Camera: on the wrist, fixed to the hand. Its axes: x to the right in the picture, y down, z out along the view.
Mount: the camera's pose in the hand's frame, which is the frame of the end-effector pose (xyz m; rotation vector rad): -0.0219 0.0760 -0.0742 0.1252 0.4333 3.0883
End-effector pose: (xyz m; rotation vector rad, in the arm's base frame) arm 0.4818 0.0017 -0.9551 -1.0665 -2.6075 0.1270
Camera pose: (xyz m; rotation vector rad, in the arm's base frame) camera 0.5713 0.0381 -0.9059 -2.6812 1.1356 0.4248
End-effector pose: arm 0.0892 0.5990 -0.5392 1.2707 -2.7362 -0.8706
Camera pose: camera 0.0671 0.6181 -0.4348 -2.0936 -1.0739 0.2276
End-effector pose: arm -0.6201 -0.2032 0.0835 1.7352 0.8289 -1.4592
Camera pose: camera -0.5208 -0.1826 0.1220 1.0127 -1.5408 1.0359
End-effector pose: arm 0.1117 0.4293 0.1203 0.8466 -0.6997 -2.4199
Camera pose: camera 0.1968 0.3622 0.1249 -0.2429 -0.6432 0.5820
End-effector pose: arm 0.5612 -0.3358 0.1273 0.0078 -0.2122 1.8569
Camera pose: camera 0.5031 -0.3665 0.0411 0.3845 -0.2390 -1.3010
